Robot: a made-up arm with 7 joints. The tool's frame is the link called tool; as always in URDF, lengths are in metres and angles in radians. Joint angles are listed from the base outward.
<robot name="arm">
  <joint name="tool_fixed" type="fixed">
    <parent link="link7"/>
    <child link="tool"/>
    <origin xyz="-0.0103 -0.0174 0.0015" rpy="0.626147 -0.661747 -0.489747"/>
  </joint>
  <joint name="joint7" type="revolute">
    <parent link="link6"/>
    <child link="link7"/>
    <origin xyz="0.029 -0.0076 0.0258"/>
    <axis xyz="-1 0 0"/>
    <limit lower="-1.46" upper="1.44"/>
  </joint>
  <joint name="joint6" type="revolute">
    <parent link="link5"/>
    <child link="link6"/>
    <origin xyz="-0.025 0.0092 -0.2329"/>
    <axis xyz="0 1 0"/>
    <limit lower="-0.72" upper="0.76"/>
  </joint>
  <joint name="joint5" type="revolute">
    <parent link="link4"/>
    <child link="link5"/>
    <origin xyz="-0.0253 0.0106 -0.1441"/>
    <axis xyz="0 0 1"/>
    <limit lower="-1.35" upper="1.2"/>
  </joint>
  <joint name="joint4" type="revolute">
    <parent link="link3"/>
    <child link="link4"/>
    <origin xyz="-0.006 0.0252 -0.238"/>
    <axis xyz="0 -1 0"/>
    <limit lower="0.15" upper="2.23"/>
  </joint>
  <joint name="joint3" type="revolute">
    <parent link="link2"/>
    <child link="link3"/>
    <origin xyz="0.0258 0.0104 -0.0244"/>
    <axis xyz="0 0 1"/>
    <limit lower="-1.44" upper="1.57"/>
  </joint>
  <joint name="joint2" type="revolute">
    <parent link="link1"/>
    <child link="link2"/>
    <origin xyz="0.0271 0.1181 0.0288"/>
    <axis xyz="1 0 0"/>
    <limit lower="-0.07" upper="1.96"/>
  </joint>
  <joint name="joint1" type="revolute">
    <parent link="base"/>
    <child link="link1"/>
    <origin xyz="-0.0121 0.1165 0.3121"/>
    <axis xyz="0 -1 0"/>
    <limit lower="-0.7" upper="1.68"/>
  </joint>
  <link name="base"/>
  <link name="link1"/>
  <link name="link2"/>
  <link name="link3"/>
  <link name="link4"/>
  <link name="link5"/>
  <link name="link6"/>
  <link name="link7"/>
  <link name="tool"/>
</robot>
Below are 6 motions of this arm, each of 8 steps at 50 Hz.
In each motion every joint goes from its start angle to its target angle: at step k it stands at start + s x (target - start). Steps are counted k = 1, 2, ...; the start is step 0. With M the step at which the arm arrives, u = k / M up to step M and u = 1 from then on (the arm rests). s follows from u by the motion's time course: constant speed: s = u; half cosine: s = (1 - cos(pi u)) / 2; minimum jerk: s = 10 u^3 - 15 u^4 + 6 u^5.
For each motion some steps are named. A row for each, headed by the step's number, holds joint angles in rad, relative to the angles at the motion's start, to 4 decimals.
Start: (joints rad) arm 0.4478 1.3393 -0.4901 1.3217 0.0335 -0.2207 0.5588
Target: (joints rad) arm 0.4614 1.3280 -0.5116 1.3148 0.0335 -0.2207 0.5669
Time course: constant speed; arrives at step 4
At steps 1, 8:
1: 0.0034 -0.0028 -0.0054 -0.0017 0.0000 0.0000 0.0020
8: 0.0136 -0.0113 -0.0215 -0.0069 0.0000 0.0000 0.0081

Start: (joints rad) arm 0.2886 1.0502 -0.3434 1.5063 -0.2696 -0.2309 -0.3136
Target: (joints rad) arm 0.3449 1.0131 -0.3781 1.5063 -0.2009 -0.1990 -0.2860
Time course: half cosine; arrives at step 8
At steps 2, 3, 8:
2: 0.0082 -0.0054 -0.0051 0.0000 0.0101 0.0047 0.0040
3: 0.0174 -0.0115 -0.0107 0.0000 0.0212 0.0098 0.0085
8: 0.0563 -0.0371 -0.0347 0.0000 0.0687 0.0319 0.0276

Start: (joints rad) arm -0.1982 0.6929 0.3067 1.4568 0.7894 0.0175 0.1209
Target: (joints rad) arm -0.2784 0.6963 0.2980 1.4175 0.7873 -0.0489 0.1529
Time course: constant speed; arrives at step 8
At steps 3, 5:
3: -0.0301 0.0013 -0.0033 -0.0147 -0.0008 -0.0249 0.0120
5: -0.0501 0.0021 -0.0054 -0.0246 -0.0013 -0.0415 0.0200

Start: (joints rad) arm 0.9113 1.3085 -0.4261 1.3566 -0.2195 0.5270 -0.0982
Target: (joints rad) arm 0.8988 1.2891 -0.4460 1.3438 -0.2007 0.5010 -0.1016
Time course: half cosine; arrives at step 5
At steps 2, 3, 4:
2: -0.0043 -0.0067 -0.0069 -0.0044 0.0065 -0.0090 -0.0012
3: -0.0082 -0.0127 -0.0130 -0.0084 0.0123 -0.0170 -0.0022
4: -0.0113 -0.0175 -0.0180 -0.0116 0.0170 -0.0235 -0.0031

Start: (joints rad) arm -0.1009 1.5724 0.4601 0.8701 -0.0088 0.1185 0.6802
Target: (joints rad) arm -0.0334 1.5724 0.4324 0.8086 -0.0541 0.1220 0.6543
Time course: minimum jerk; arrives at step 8
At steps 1, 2, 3, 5, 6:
1: 0.0011 0.0000 -0.0004 -0.0010 -0.0007 0.0001 -0.0004
2: 0.0070 0.0000 -0.0029 -0.0064 -0.0047 0.0004 -0.0027
3: 0.0186 0.0000 -0.0076 -0.0169 -0.0125 0.0010 -0.0071
5: 0.0489 0.0000 -0.0201 -0.0446 -0.0328 0.0025 -0.0188
6: 0.0605 0.0000 -0.0248 -0.0551 -0.0406 0.0031 -0.0232

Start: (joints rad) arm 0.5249 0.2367 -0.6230 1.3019 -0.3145 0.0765 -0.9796
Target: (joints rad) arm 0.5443 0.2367 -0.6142 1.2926 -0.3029 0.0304 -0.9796
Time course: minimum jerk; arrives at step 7
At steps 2, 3, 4, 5, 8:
2: 0.0028 0.0000 0.0013 -0.0013 0.0017 -0.0067 0.0000
3: 0.0071 0.0000 0.0032 -0.0034 0.0043 -0.0170 0.0000
4: 0.0123 0.0000 0.0056 -0.0059 0.0073 -0.0291 0.0000
5: 0.0166 0.0000 0.0075 -0.0080 0.0099 -0.0394 0.0000
8: 0.0194 0.0000 0.0088 -0.0093 0.0116 -0.0461 0.0000

